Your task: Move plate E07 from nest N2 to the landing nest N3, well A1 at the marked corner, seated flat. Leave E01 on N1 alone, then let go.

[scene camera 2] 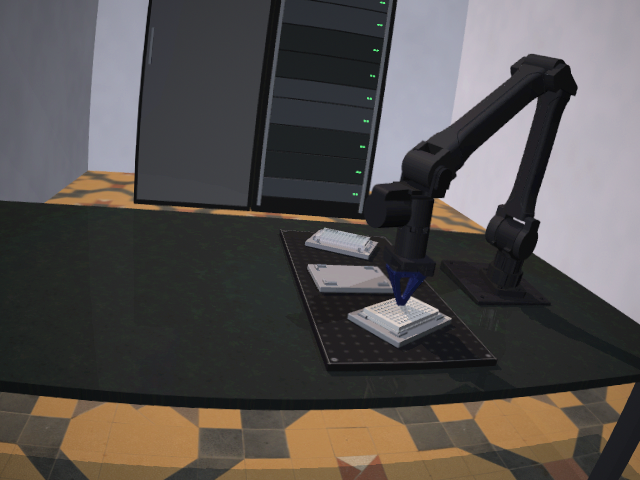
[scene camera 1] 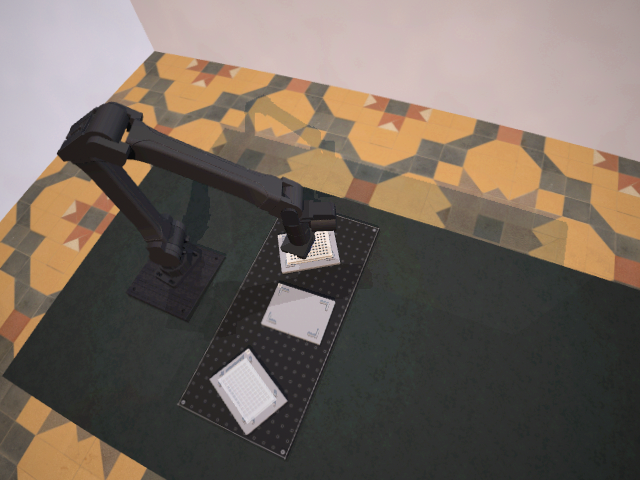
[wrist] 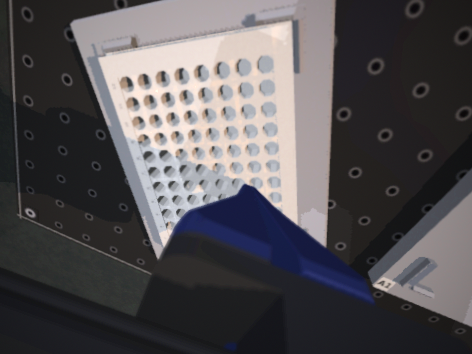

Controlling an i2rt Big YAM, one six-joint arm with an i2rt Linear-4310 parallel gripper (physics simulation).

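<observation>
A cream well plate (scene camera 1: 323, 245) (scene camera 2: 387, 315) (wrist: 200, 100) lies on the end nest (scene camera 1: 310, 267) (scene camera 2: 359, 320) (wrist: 315, 100); I cannot tell whether it is fully flat. My gripper (scene camera 2: 402, 303) (wrist: 244, 195) is shut and empty, its blue fingertips pointing down at the plate's top, at or just above it. In scene camera 1 the arm hides the fingertips and part of the plate. The middle nest (scene camera 1: 299, 312) (scene camera 2: 348, 279) (wrist: 450, 260) is bare and shows an A1 label in the wrist view. A paler plate (scene camera 1: 248, 390) (scene camera 2: 341, 239) sits on the other end nest (scene camera 1: 279, 401) (scene camera 2: 361, 251). Plate and nest numbers are unreadable.
All three nests stand on a black perforated board (scene camera 1: 351, 253) (scene camera 2: 310, 315) on a dark green table (scene camera 1: 439, 335) (scene camera 2: 180, 310). The arm's base (scene camera 1: 149, 294) (scene camera 2: 470, 281) is beside the board. A server rack (scene camera 2: 263, 155) stands behind the table.
</observation>
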